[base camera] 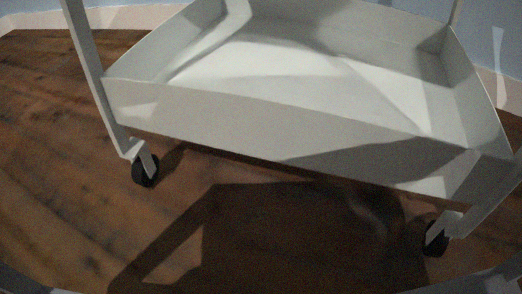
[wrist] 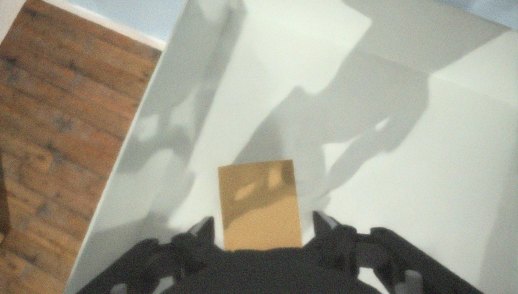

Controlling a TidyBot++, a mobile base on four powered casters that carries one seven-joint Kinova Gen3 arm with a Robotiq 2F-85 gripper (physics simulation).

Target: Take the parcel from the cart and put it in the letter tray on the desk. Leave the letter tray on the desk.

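Places are measured from the arm's base along level axes (x ahead, y left, z up), in millimetres.
Pixels of known places: gripper, fingertip midpoint: (wrist: 263, 224).
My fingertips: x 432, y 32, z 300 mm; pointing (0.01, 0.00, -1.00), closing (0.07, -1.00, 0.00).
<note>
Behind a point stands the place of what it marks.
The parcel (wrist: 260, 200) @(y 35, x 456, z 316 mm), a tan box with a flat top, lies in the white cart (base camera: 225, 120) @(y 37, x 306, z -227 mm) (wrist: 450, 175) @(y -167, x 474, z 266 mm), near the side wall at the left of the wrist view. My gripper (wrist: 263, 224) @(y 32, x 432, z 300 mm) is open and empty above the parcel. In the wrist view the fingertips stand one on each side of the parcel's near part, with a gap on both sides. The parcel's near end is hidden behind the gripper's body. In the base camera the parcel and the gripper do not show. The letter tray and the desk do not show in either view.
The cart has raised walls, upright posts (base camera: 82, 50) @(y 187, x 349, z -155 mm) and black caster wheels (base camera: 145, 171) @(y 169, x 357, z -359 mm) (base camera: 436, 240) @(y -209, x 220, z -352 mm). Brown wooden floor (base camera: 50, 175) @(y 401, x 376, z -396 mm) (wrist: 70, 115) @(y 1031, x 701, z -396 mm) lies around it. A pale blue wall (base camera: 495, 45) @(y -533, x 582, z -247 mm) with a light skirting stands behind the cart.
</note>
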